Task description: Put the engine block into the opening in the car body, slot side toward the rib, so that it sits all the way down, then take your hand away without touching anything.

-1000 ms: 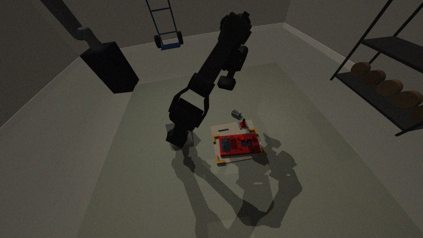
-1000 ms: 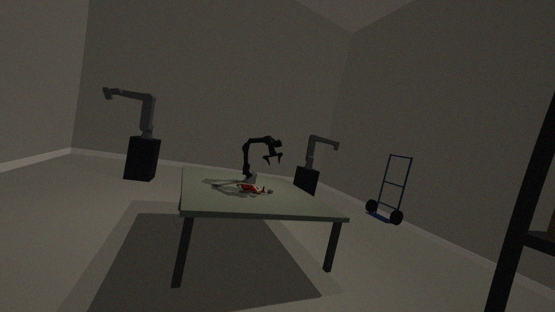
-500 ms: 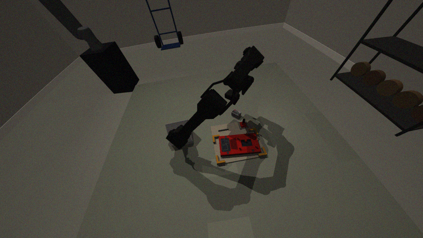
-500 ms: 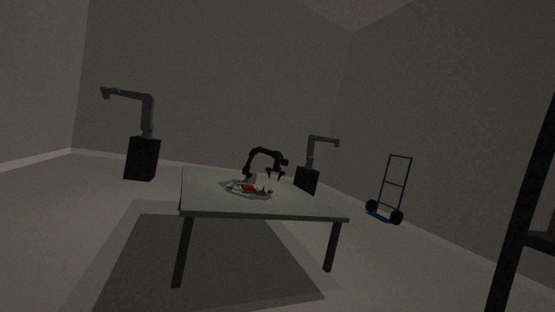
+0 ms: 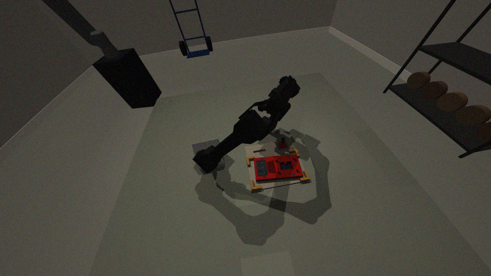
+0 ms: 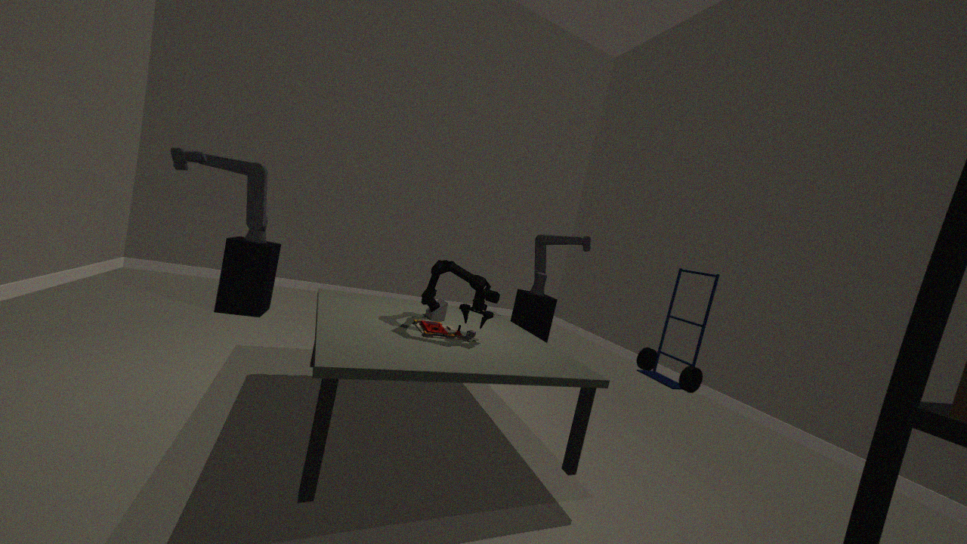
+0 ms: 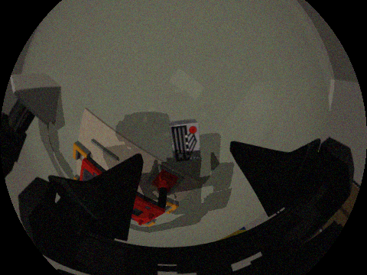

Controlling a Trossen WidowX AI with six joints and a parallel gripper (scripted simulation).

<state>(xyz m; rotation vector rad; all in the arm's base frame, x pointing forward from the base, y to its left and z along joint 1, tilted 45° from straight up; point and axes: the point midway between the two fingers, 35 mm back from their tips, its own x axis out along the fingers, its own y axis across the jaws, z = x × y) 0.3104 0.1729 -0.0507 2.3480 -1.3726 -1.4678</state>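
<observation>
Now: gripper tip 50 mm above the grey ribbed engine block and 10 mm to the left of it.
</observation>
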